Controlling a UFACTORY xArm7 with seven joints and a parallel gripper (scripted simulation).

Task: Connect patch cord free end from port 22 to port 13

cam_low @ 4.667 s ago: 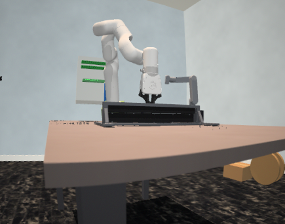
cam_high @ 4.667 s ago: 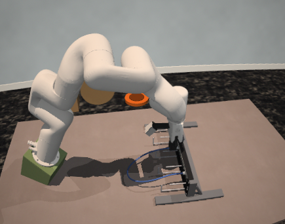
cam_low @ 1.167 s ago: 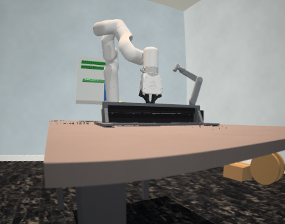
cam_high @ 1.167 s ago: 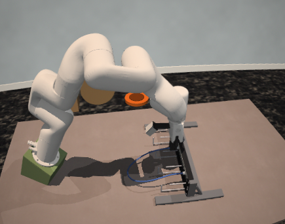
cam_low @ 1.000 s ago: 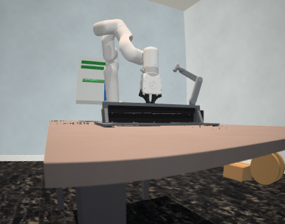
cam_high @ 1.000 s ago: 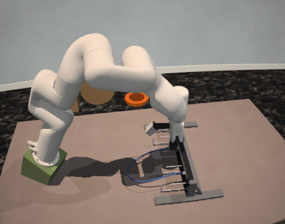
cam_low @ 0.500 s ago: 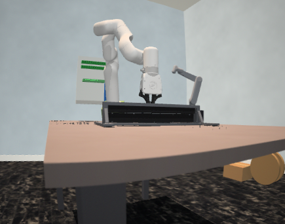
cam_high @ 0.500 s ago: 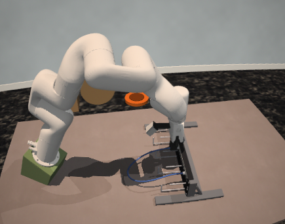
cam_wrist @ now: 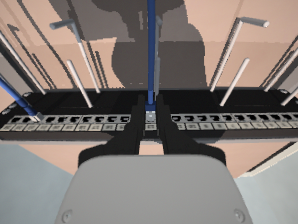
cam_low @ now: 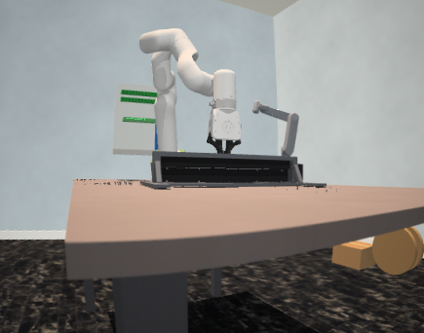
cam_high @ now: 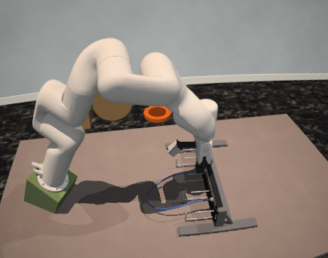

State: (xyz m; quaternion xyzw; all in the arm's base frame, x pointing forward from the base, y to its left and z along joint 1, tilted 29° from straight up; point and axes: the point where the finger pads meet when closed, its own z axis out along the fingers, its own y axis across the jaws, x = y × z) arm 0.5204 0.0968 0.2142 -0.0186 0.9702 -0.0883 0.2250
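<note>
The cord plug lies 20 mm ahead of my hand and 10 mm below it.
</note>
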